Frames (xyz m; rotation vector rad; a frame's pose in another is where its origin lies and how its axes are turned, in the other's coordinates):
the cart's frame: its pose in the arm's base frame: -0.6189 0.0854 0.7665 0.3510 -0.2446 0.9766
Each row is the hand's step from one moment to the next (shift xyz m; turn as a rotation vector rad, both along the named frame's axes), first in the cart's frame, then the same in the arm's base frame.
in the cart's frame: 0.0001 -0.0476 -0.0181 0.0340 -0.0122 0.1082
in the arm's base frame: 0.0409 -0.0170 -0.0251 0.0237 -0.0232 0.1091
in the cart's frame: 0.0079 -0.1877 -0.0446 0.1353 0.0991 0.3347
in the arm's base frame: 0.1641 -0.0721 -0.0718 -0.0254 0.0210 0.3729
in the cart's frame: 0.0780 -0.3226 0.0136 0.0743 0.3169 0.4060
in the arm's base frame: 0.3127 -0.1106 -0.0177 -0.2447 0.0574 0.4557
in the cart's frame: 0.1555 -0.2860 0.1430 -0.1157 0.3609 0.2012
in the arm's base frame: 0.3179 -0.0842 0.1352 -0.3749 0.0162 0.2080
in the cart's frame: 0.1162 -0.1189 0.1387 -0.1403 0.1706 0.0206
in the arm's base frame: 0.1564 -0.0271 0.1472 -0.2201 -0.0281 -0.0005
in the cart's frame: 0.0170 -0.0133 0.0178 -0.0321 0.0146 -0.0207
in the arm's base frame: 0.0196 -0.0009 0.0200 -0.0287 -0.0088 -0.0278
